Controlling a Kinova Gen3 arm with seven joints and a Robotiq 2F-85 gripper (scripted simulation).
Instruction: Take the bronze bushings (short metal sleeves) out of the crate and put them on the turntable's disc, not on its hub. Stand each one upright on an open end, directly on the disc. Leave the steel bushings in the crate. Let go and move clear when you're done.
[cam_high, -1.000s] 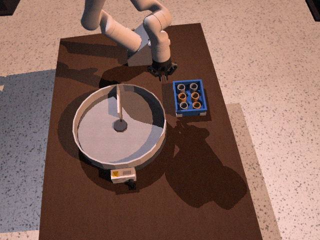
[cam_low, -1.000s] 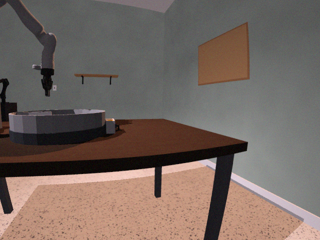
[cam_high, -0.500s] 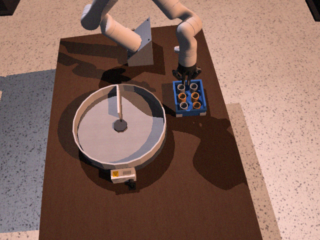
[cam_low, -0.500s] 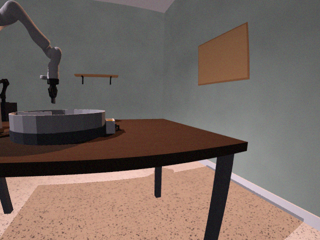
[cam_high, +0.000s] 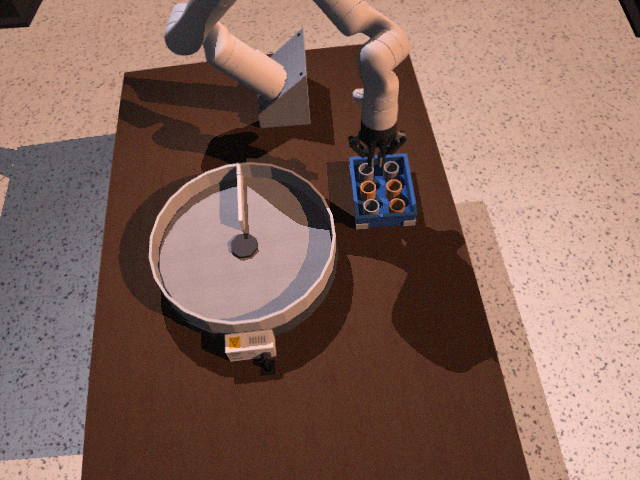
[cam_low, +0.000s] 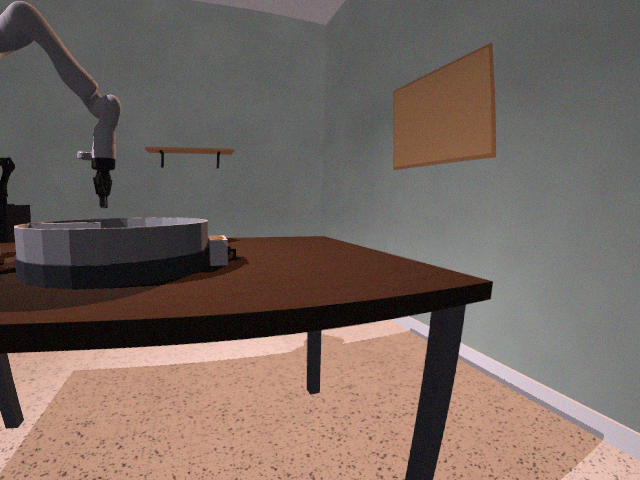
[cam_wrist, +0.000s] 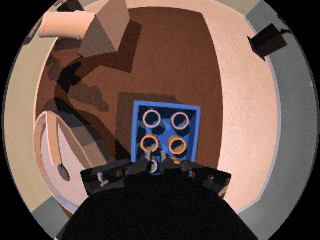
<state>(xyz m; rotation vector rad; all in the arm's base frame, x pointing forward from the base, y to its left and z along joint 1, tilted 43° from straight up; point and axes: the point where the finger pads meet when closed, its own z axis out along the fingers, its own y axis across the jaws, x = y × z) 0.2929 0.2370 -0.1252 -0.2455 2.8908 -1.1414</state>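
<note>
My hand is 20 mm to the right of the blue crate and 120 mm above it. The rest, counted from my hand: turntable 200 mm ahead, 300 mm to the right, 100 mm below; then grey turntable disc 180 mm ahead, 300 mm to the right, 90 mm below.
</note>
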